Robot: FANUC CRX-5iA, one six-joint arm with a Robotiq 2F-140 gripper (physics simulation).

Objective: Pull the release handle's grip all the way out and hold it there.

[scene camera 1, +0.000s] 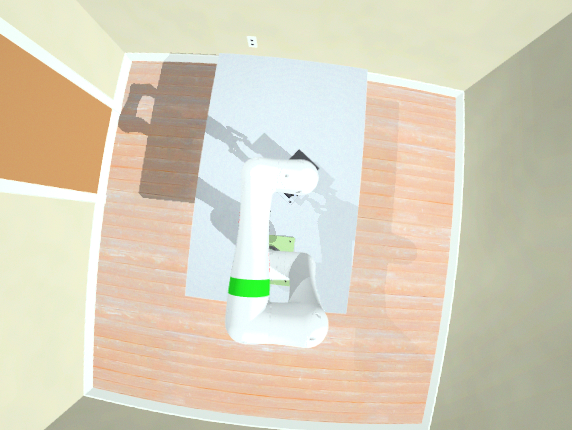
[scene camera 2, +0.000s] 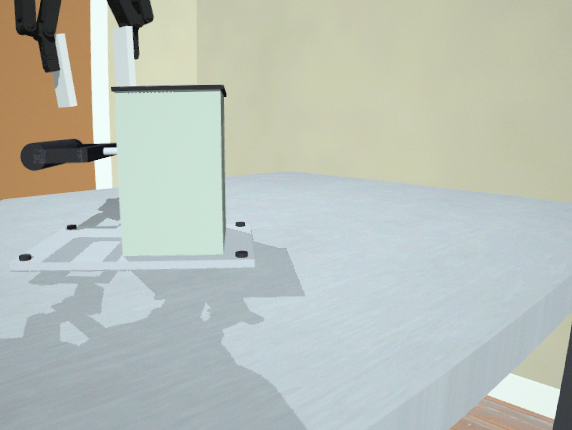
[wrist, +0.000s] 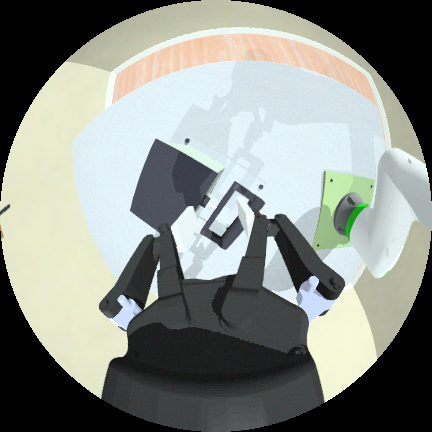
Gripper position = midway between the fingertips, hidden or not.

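My gripper (scene camera 2: pixel 98 100), (wrist: pixel 216 210), visible. Bolted base plate (wrist: pixel 232 171), likewise.
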